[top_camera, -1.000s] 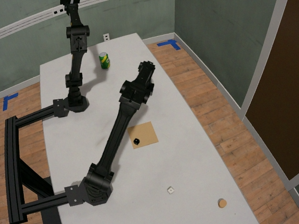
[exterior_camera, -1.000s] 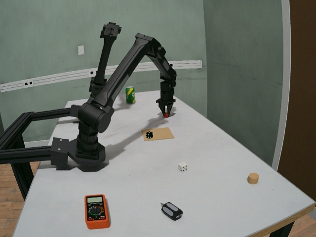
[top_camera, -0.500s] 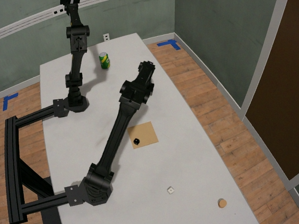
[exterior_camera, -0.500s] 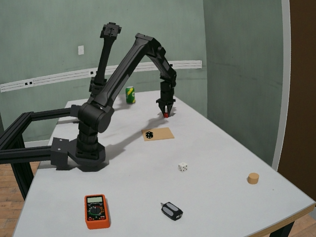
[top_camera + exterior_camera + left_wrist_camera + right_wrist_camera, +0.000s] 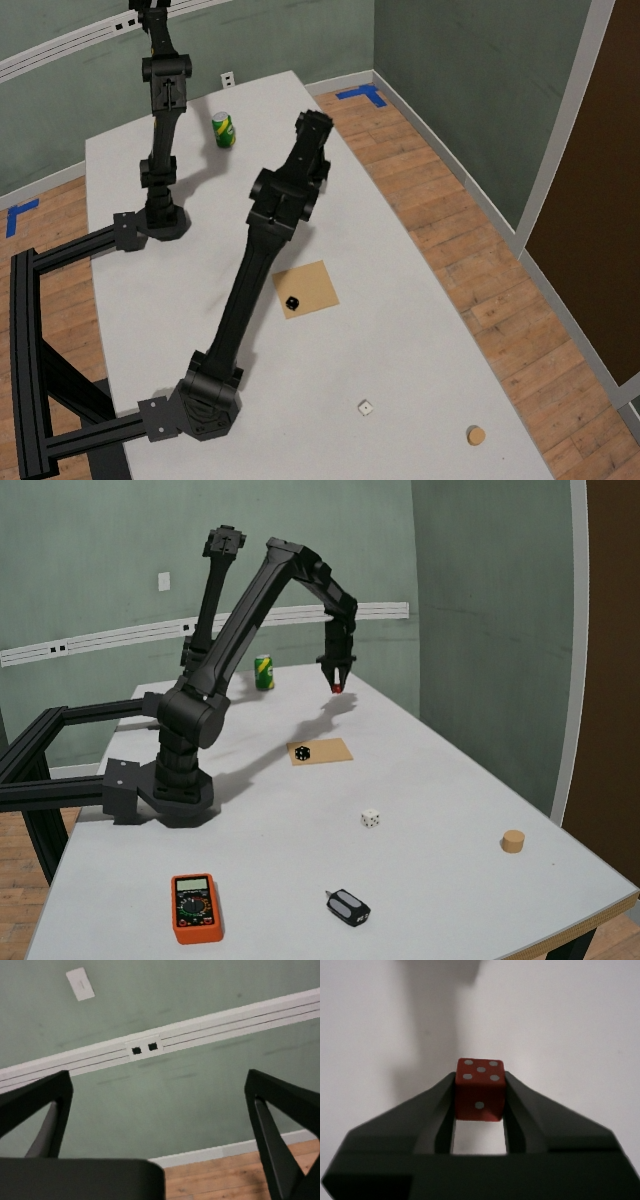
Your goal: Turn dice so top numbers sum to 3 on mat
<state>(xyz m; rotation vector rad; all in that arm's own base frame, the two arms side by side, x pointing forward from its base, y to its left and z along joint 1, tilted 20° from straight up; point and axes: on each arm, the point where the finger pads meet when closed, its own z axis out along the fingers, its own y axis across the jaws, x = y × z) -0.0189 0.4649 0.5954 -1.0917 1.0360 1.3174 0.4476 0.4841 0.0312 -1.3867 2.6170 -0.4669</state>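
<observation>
Now: the tan mat 110 mm behind my right hand, 240 mm to the right of it and 90 mm below it. The rest, counted from my right hand: black device (200 mm behind, 830 mm to the right, 70 mm below); then cork cylinder (120 mm ahead, 780 mm to the right, 80 mm below); then red die (right at my right hand).
</observation>
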